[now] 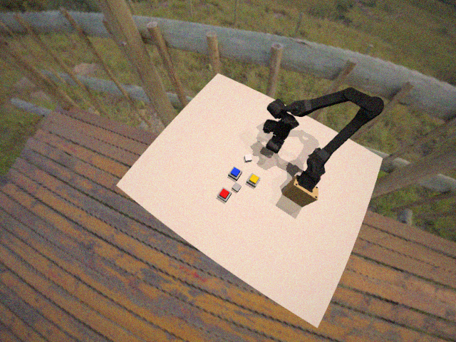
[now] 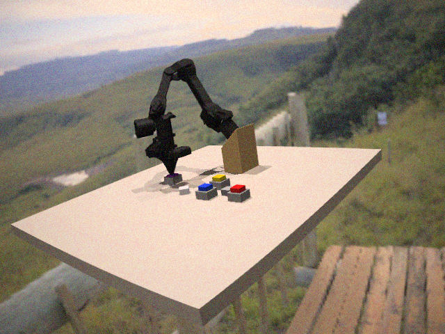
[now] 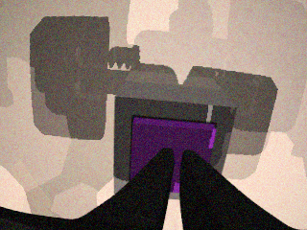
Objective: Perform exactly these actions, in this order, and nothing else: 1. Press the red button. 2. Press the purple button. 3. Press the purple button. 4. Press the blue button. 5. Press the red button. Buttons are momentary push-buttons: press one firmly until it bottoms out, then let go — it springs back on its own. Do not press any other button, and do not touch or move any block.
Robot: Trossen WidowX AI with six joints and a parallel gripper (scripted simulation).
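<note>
My gripper tip is now 1 cm above the purple button. Also, from my gripper tip: white block: 13 cm to the left, 9 cm ahead, 2 cm below; then yellow button: 22 cm to the left, 1 cm ahead; then blue button: 24 cm to the left, 10 cm ahead.
</note>
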